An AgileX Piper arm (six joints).
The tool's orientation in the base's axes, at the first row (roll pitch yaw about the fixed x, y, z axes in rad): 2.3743, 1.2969, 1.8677
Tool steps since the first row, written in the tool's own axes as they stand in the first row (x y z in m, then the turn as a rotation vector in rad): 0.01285, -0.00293, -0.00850, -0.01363, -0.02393, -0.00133; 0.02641, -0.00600, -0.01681, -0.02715, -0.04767, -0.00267; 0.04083, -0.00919, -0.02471, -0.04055, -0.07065, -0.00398; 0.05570, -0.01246, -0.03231, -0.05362, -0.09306, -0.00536; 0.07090, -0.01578, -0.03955, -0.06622, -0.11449, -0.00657; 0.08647, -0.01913, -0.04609, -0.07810, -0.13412, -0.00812; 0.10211, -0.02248, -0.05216, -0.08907, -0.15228, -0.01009; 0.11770, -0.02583, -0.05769, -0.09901, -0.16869, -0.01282; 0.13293, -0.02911, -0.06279, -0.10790, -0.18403, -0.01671; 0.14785, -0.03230, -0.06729, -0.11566, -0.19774, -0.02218
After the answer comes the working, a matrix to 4 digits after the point.
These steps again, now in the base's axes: -0.00983, 0.00474, -0.01127, -0.01187, -0.02325, 0.00889; -0.01961, 0.00946, -0.02328, -0.02366, -0.04630, 0.01771; -0.02917, 0.01411, -0.03622, -0.03505, -0.06869, 0.02655; -0.03855, 0.01867, -0.04967, -0.04626, -0.09047, 0.03519; -0.04766, 0.02311, -0.06352, -0.05687, -0.11139, 0.04353; -0.05621, 0.02729, -0.07787, -0.06695, -0.13042, 0.05159; -0.06436, 0.03128, -0.09237, -0.07674, -0.14779, 0.05912; -0.07203, 0.03501, -0.10693, -0.08640, -0.16305, 0.06614; -0.07927, 0.03850, -0.12122, -0.09663, -0.17659, 0.07258; -0.08593, 0.04172, -0.13530, -0.10751, -0.18773, 0.07854
The tool's axes in the first row as the columns of a matrix, in the base's axes (rounded; the answer above uses it unrounded):
-0.0791, 0.4928, 0.8665
0.2587, 0.8497, -0.4596
-0.9627, 0.1878, -0.1947

